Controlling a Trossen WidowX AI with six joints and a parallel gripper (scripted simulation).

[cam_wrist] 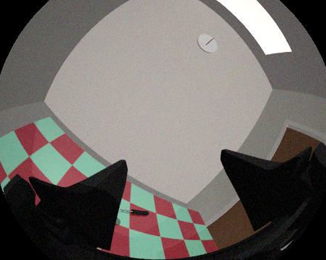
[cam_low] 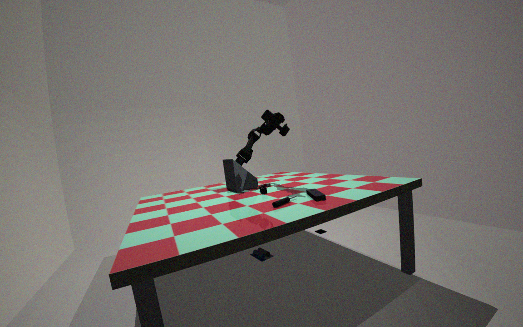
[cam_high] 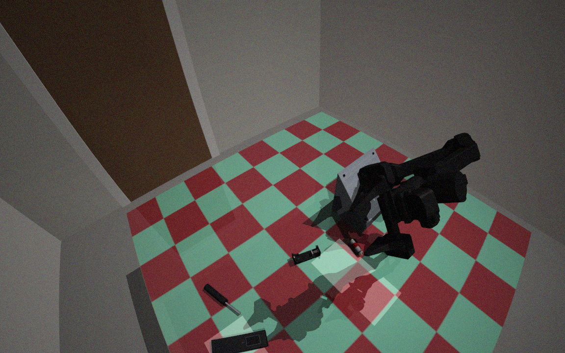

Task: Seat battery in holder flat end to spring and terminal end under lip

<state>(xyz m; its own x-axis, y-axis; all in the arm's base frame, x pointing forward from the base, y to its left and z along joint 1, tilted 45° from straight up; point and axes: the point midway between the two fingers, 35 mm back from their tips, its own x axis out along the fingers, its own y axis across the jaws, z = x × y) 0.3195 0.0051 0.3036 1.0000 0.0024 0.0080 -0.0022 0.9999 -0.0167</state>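
My gripper tip is 18 cm past the battery, 8 cm to the left of it and 39 cm above it. From my gripper tip the other things lie so: black remote (31 cm ahead, 3 cm to the right, 38 cm below); black screwdriver (29 cm ahead, 17 cm to the right, 39 cm below).
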